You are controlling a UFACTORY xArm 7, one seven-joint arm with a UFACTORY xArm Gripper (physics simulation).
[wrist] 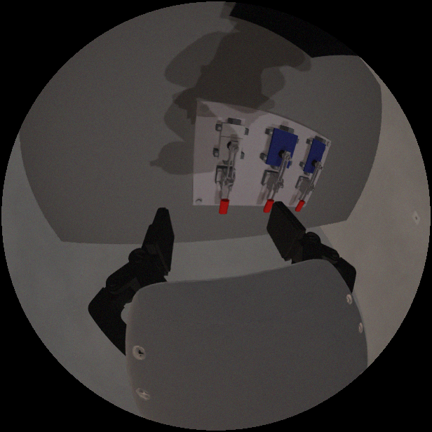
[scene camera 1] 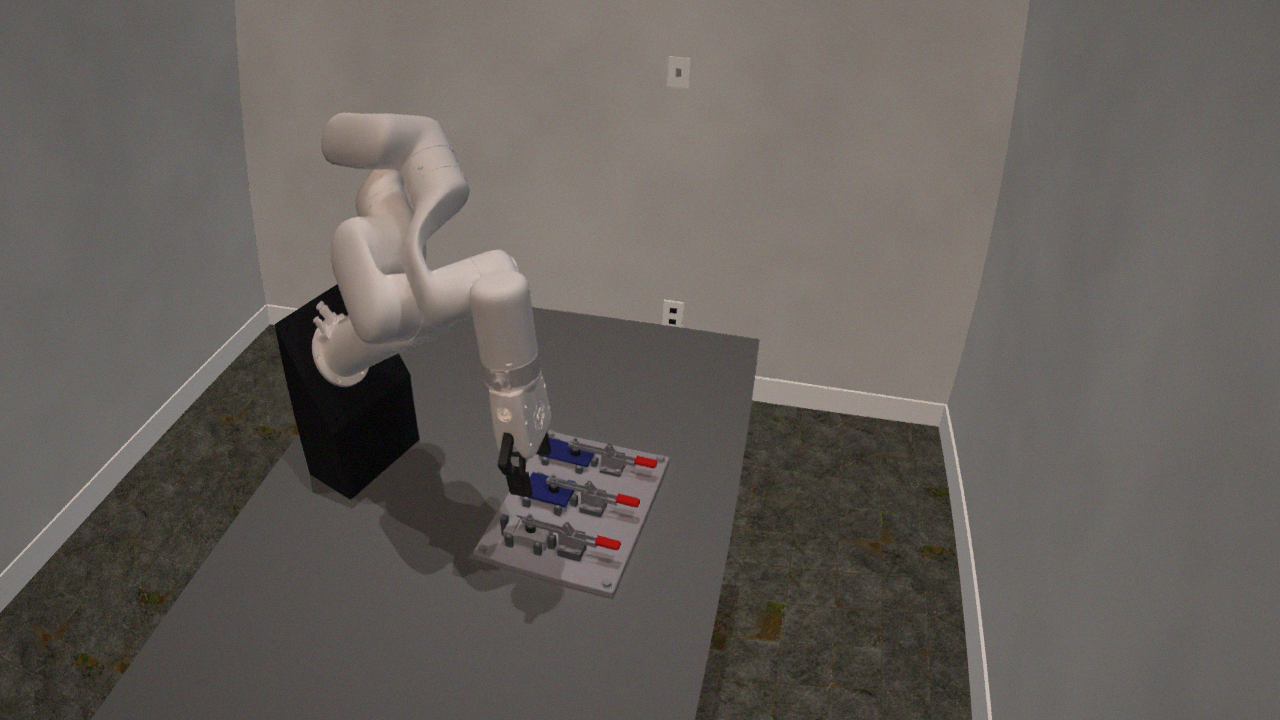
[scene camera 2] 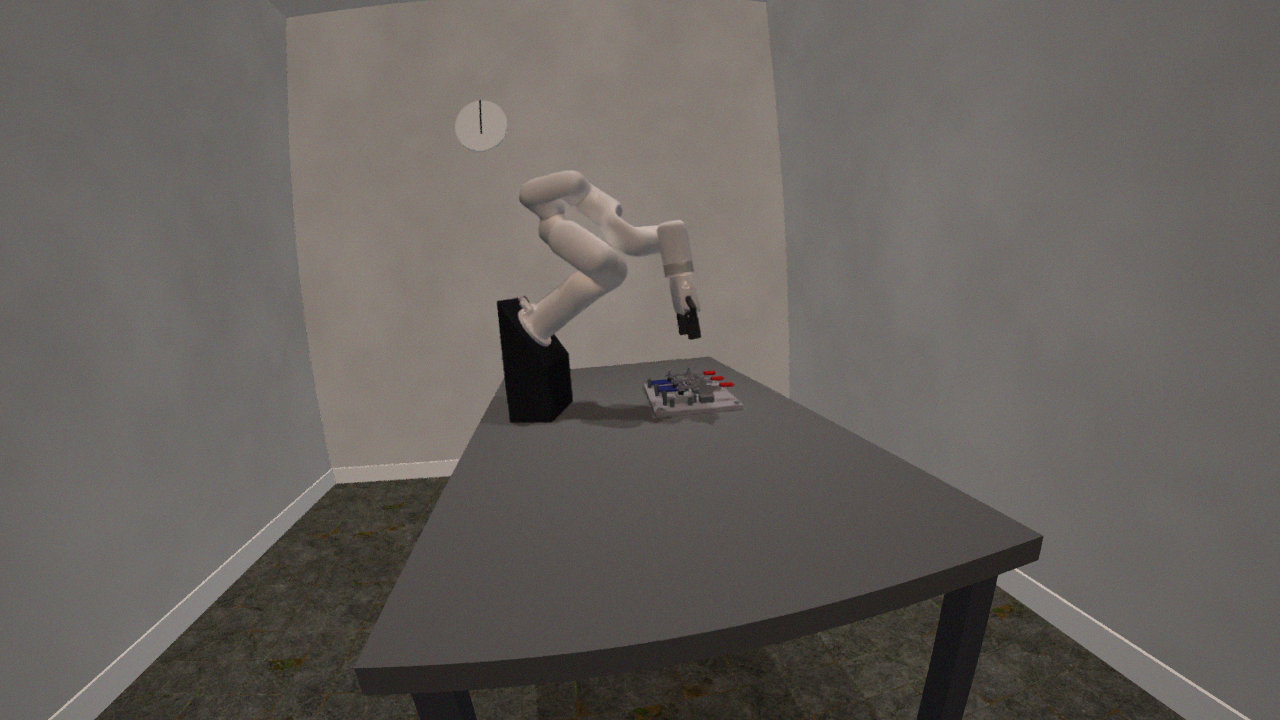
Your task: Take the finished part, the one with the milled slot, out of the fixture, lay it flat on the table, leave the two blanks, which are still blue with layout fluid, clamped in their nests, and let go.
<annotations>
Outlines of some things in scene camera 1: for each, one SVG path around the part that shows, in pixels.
A blue blank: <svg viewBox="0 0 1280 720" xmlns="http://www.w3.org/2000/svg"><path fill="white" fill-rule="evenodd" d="M539 454L540 459L546 457L549 458L549 461L572 467L580 465L585 470L588 469L592 458L595 456L595 453L580 450L580 455L572 456L571 448L568 447L569 442L549 438L550 455Z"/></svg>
A finished part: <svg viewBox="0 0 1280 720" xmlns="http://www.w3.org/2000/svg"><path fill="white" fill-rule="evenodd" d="M512 516L503 531L504 537L506 534L512 535L514 543L533 548L534 542L542 544L542 551L545 551L548 546L547 539L553 532L536 528L534 533L528 533L526 525L522 524L521 518Z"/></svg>
</annotations>
